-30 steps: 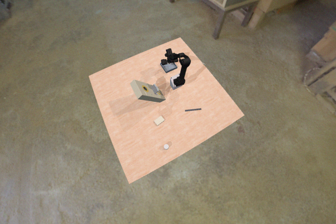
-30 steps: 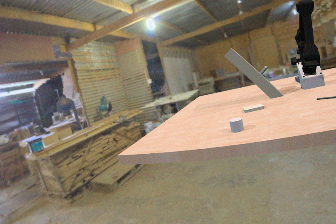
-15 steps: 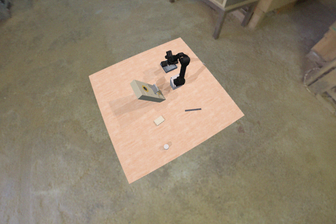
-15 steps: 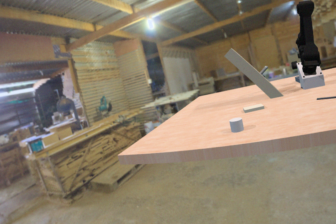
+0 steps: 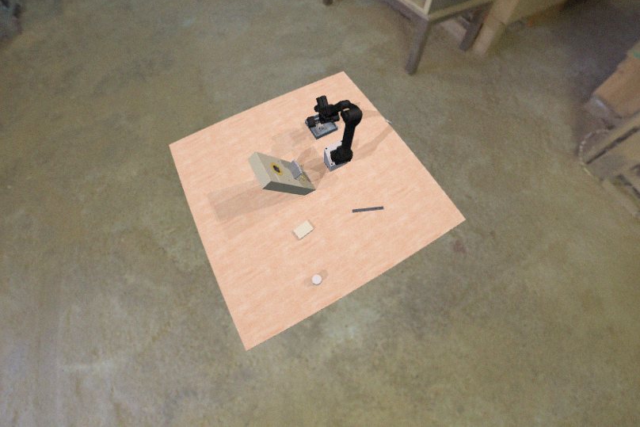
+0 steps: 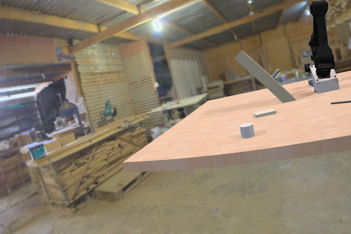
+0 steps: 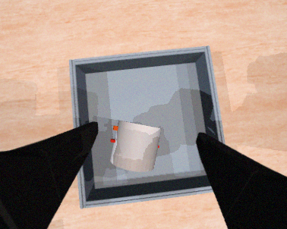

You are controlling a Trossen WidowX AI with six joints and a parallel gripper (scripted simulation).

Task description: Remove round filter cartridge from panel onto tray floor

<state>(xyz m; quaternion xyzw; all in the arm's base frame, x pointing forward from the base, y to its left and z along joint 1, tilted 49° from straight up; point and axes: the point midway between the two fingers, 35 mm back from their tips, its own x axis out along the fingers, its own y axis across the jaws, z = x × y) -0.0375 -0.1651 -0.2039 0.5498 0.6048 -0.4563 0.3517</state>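
Now: the round filter cartridge 10 mm ahead of my gripper tip, 20 mm to the left of it and 20 mm below it. The rest, counted from my gripper tip: flat beige block: 370 mm ahead, 570 mm to the left, 50 mm below; beige service panel: 350 mm ahead, 300 mm to the left, 100 mm above; grey tray: 10 mm to the right, 40 mm below.
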